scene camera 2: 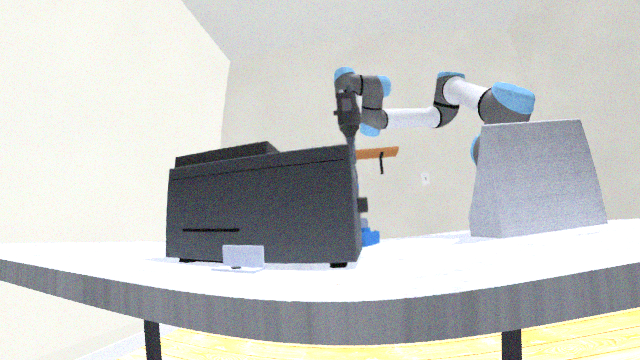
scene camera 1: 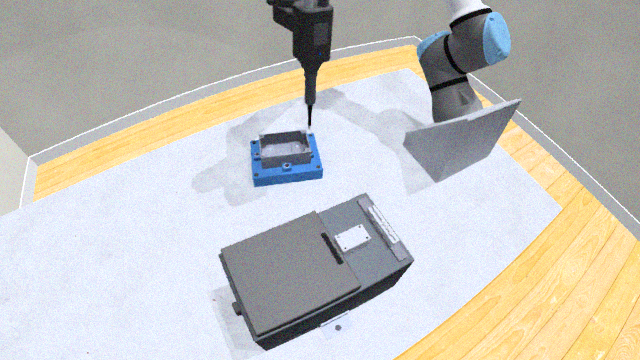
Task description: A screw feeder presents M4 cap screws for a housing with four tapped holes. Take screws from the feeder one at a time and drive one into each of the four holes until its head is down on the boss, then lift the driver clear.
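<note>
The grey open-topped housing (scene camera 1: 285, 160) sits in the blue fixture (scene camera 1: 287, 177) (scene camera 2: 370, 237). My screwdriver (scene camera 1: 309, 125) is upright, with its thin dark bit at the housing's back right corner in scene camera 1. A small pale spot shows just under the bit; whether it is a screw or the boss I cannot tell. In scene camera 2 the driver (scene camera 2: 348, 112) stands behind the feeder, which hides its bit. The dark screw feeder (scene camera 1: 290, 275) (scene camera 2: 260, 210) stands in front of the fixture, with a pale slotted rail (scene camera 1: 383, 225) on top. Screw heads in the housing's other corners are too small to tell.
A grey slanted panel (scene camera 1: 462, 142) (scene camera 2: 540, 180) stands on the right in front of the arm's base. A small pale bracket (scene camera 1: 336, 327) (scene camera 2: 243, 256) sits at the feeder's near side. A white plate with small holes (scene camera 1: 352, 237) lies on the feeder's top.
</note>
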